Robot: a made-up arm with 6 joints.
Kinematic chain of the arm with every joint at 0, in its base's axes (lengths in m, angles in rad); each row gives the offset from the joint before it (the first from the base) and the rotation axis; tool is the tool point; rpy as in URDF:
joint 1: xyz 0 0 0.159 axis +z
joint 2: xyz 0 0 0 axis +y
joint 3: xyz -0.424 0 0.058 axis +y
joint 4: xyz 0.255 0 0.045 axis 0.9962 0 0.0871
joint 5: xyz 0 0 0 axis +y
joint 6: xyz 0.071 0 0.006 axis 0.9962 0 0.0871
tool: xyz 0 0 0 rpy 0 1.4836 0
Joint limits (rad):
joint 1: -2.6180..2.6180
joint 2: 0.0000..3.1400
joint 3: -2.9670..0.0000
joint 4: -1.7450..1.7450
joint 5: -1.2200..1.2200
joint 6: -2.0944..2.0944
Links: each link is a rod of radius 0.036 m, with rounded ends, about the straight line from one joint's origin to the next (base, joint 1, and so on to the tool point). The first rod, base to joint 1, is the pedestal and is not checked.
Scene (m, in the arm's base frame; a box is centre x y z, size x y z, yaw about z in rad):
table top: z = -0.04
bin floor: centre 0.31 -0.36 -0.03 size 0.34 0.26 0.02 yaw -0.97
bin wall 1: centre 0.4 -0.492 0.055 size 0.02 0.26 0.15 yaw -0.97
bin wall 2: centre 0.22 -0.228 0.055 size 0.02 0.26 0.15 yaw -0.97
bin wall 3: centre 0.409 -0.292 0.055 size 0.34 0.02 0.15 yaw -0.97
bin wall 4: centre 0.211 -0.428 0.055 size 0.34 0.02 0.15 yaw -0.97
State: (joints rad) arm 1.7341 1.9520 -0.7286 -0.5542 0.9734 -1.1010
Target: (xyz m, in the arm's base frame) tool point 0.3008 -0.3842 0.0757
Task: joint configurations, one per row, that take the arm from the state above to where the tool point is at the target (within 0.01 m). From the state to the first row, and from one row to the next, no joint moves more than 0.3 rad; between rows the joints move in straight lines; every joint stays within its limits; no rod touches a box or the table.
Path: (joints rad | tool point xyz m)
1: 1.4508 1.9821 -0.7902 -0.5860 0.9750 -1.1010 | 0.0723 0.3264 0.2465
2: 1.1675 2.0123 -0.8518 -0.6178 0.9767 -1.1010 | 0.1701 0.3114 0.2438
3: 0.8843 2.0424 -0.9134 -0.6496 0.9783 -1.1010 | 0.2643 0.2660 0.2411
4: 0.6010 2.0726 -0.9750 -0.6814 0.9800 -1.1010 | 0.3453 0.1915 0.2384
5: 0.3177 2.1027 -1.0366 -0.7132 0.9816 -1.1010 | 0.4040 0.0920 0.2358
6: 0.0344 2.1329 -1.0982 -0.7450 0.9833 -1.1010 | 0.4326 -0.0254 0.2332
7: -0.2489 2.1630 -1.1598 -0.7768 0.9849 -1.1010 | 0.4259 -0.1513 0.2307
8: -0.5321 2.1932 -1.2214 -0.8086 0.9866 -1.1010 | 0.3816 -0.2747 0.2281
9: -0.8154 2.2233 -1.2830 -0.8404 0.9882 -1.1010 | 0.3008 -0.3842 0.2257
10: -0.8167 2.3752 -1.2838 -0.8405 0.9680 -1.1010 | 0.3047 -0.3884 0.1508
11: -0.8179 2.5271 -1.2846 -0.8406 0.9477 -1.1010 | 0.3008 -0.3842 0.0757

